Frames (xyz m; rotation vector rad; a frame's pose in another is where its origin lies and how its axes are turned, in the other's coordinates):
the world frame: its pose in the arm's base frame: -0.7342 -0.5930 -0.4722 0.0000 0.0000 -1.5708
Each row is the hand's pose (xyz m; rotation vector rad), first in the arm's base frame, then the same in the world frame.
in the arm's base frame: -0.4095 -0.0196 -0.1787 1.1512 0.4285 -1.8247
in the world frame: -0.5734 0.3247 0.2935 0.4371 0.9554 -0.4262
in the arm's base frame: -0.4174 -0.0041 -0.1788 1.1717 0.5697 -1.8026
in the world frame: -0.5889 0.3168 0.2934 0.3645 1.0543 -0.4263
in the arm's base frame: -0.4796 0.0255 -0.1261 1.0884 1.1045 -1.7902
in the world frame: -0.6185 0.2546 0.3461 -0.0097 1.3194 -0.4970
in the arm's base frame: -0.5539 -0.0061 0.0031 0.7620 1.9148 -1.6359
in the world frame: -0.5869 0.1803 0.4753 -0.6938 1.6111 -0.5715
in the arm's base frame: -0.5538 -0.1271 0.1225 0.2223 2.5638 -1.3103
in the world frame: -0.4659 0.1804 0.5947 -1.4336 1.7058 -0.5767
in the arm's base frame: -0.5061 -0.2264 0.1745 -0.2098 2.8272 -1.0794
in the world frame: -0.3666 0.2281 0.6467 -1.8864 1.6257 -0.5685
